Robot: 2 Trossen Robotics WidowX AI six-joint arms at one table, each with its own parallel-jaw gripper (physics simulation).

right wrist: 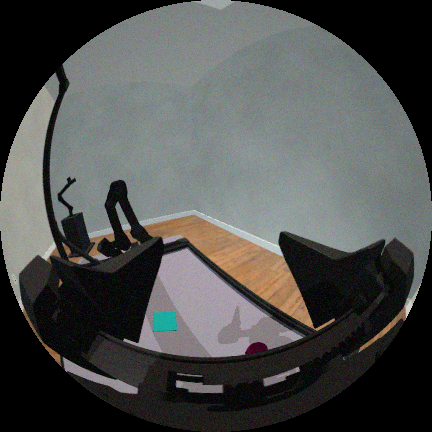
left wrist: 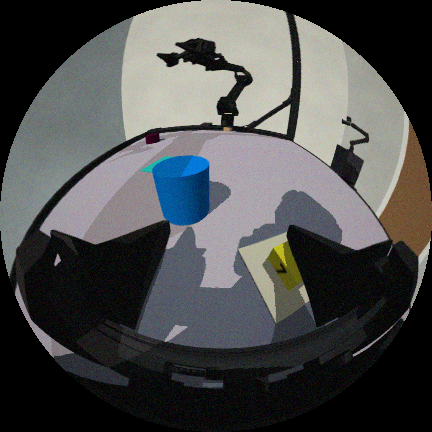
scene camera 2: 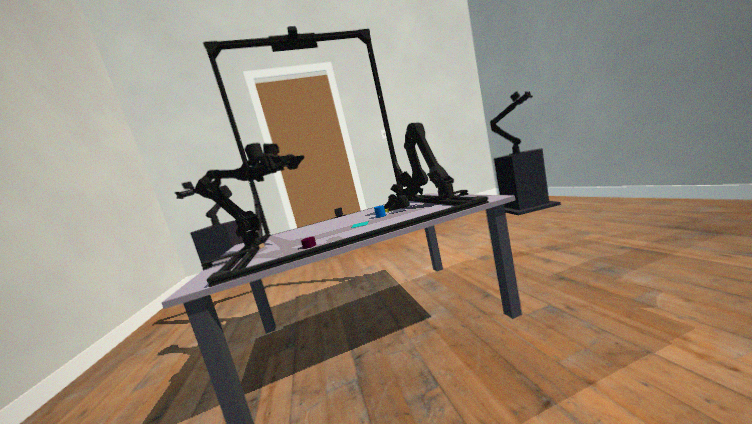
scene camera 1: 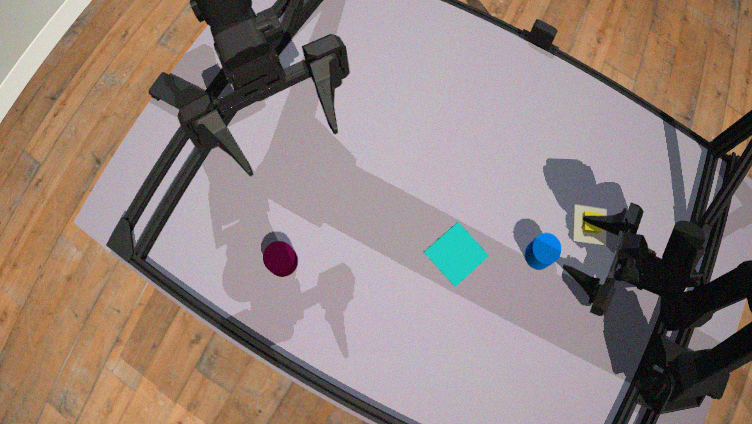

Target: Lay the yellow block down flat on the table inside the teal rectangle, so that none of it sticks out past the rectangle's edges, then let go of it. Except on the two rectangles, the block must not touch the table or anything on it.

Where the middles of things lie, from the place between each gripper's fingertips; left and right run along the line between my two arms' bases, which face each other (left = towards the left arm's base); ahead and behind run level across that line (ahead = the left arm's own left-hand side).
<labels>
My right hand is 33 cm above the maroon cylinder [scene camera 1: 279,258], 8 cm short of it and 3 cm to the left of it. Round my right hand: yellow block [left wrist: 280,256] 34 cm below, 33 cm to the left, 30 cm behind; teal rectangle [scene camera 1: 456,254] 34 cm below, 17 cm to the left, 11 cm behind; blue cylinder [scene camera 1: 544,250] 32 cm below, 28 cm to the left, 19 cm behind.
My left gripper is now 5 cm past the yellow block, 1 cm to the right of it and 1 cm above it. From my left hand the other things lie so: teal rectangle 14 cm to the right, 14 cm ahead, 2 cm below; then pale rectangle [scene camera 1: 585,237] 5 cm behind, 2 cm below, 1 cm to the left; then blue cylinder 5 cm ahead, 3 cm to the right.
</labels>
